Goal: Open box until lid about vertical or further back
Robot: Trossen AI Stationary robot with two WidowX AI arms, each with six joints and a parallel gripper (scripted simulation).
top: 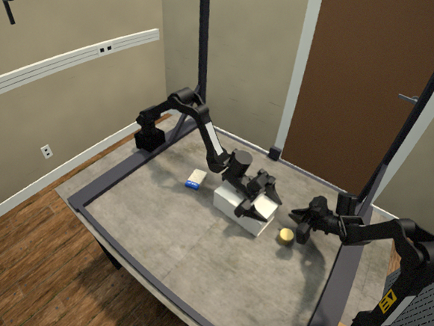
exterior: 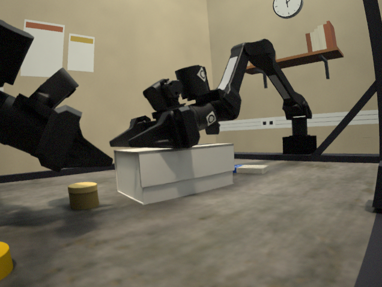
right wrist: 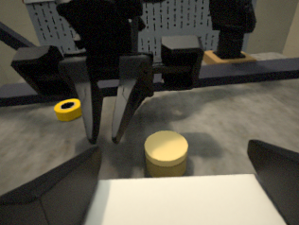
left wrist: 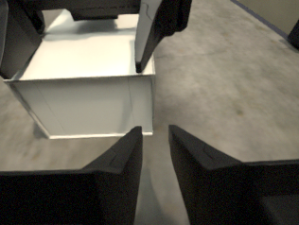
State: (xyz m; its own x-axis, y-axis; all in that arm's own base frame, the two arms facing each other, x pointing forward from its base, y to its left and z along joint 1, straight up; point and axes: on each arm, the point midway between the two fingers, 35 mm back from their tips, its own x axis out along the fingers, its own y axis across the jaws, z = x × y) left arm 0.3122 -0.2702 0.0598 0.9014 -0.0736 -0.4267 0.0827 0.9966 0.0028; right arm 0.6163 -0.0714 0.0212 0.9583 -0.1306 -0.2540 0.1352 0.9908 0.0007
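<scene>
My left gripper is now 3 cm short of the flap, 18 cm to the left of it and 3 cm above it. From my left hand the other things lie so: box (6 cm ahead, 17 cm to the right, 2 cm below).
My right gripper is now 8 cm to the left of the box, 4 cm above it and 1 cm past it. Round my right hand: flap: 9 cm to the right, 5 cm below, 4 cm behind.
</scene>
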